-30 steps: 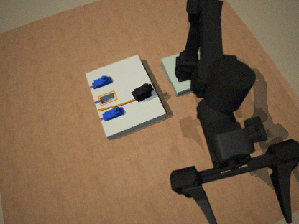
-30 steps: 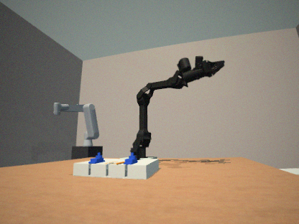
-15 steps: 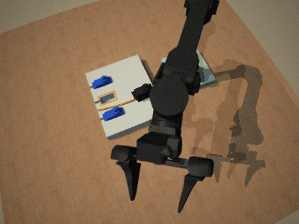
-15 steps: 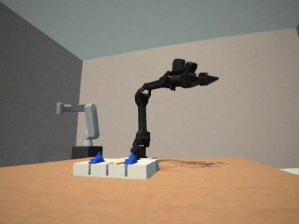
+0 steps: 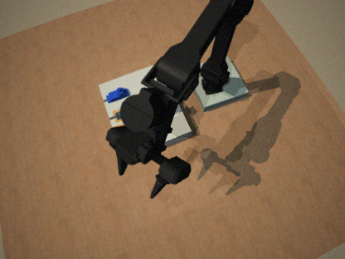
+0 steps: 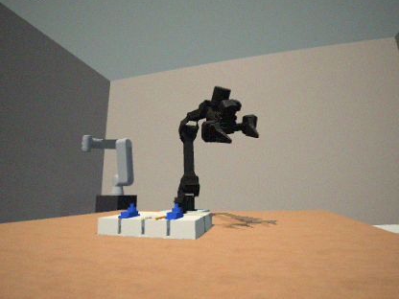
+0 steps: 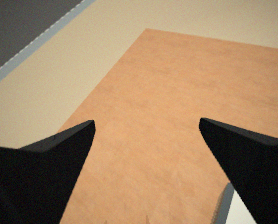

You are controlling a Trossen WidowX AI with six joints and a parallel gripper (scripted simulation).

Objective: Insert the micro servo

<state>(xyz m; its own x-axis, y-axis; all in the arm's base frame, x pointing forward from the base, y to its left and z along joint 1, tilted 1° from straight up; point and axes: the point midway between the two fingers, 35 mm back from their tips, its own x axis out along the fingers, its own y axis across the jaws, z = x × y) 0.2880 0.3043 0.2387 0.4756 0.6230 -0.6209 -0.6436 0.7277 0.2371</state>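
Right now my gripper tip is 31 cm to the left of the white deck, 24 cm above it and 8 cm past it.
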